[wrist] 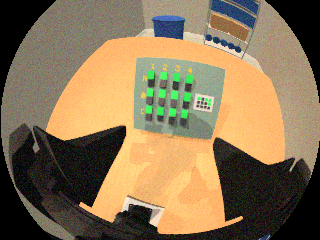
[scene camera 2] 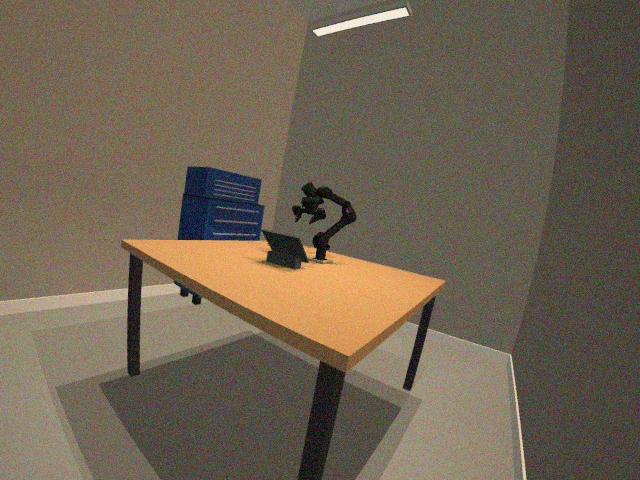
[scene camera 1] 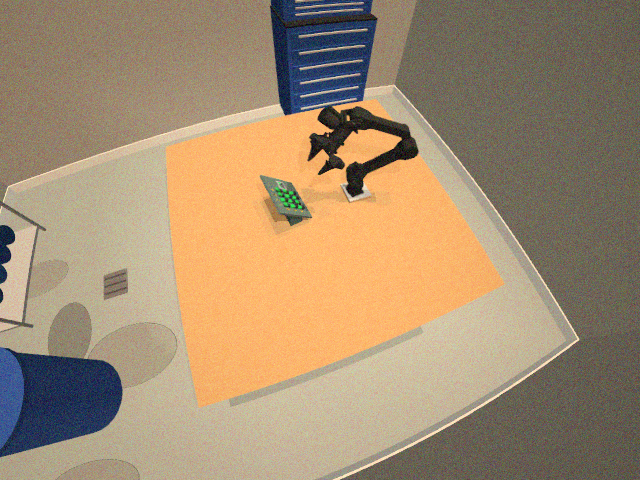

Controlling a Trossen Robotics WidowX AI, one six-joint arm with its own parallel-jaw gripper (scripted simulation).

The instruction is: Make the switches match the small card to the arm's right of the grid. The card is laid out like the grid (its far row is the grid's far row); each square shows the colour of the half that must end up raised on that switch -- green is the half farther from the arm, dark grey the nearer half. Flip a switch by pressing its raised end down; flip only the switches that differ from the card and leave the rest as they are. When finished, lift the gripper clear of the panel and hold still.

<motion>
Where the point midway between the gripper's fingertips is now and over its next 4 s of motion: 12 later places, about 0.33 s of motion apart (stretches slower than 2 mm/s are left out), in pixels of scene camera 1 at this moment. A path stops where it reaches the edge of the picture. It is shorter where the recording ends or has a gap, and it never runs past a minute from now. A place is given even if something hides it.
My gripper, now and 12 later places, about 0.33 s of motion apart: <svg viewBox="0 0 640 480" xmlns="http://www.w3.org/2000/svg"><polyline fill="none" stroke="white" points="313,167 309,178 304,192 301,195 299,198 297,200 297,200 297,201 297,201 297,201 297,201 297,201 303,193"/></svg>
</motion>
